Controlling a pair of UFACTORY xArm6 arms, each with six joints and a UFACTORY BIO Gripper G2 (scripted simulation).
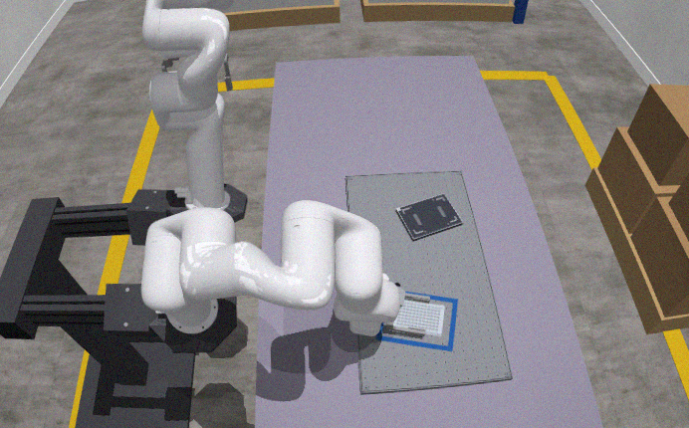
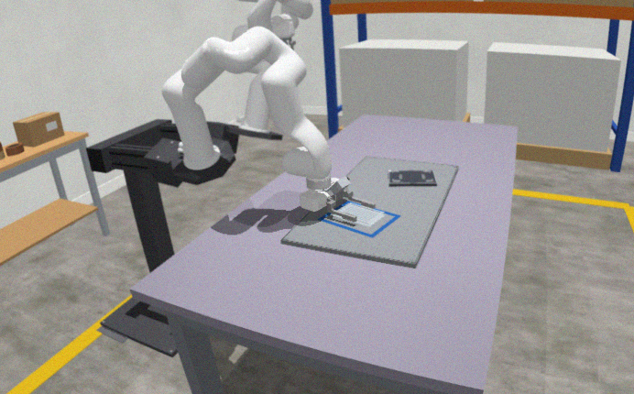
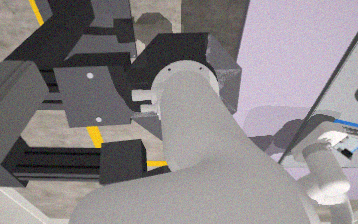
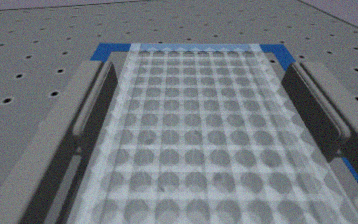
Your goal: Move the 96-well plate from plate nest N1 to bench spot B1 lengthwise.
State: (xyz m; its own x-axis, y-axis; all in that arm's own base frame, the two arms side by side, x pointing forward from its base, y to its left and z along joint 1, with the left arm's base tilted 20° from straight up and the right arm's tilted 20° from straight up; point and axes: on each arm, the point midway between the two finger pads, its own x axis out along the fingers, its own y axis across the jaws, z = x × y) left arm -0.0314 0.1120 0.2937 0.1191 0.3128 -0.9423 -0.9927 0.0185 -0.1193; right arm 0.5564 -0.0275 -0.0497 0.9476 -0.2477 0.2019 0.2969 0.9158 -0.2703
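Note:
Right now the clear 96-well plate is 1 cm below my right hand. Also, from my right hand: dark plate nest N1 (33 cm to the left, 8 cm ahead, 2 cm below).

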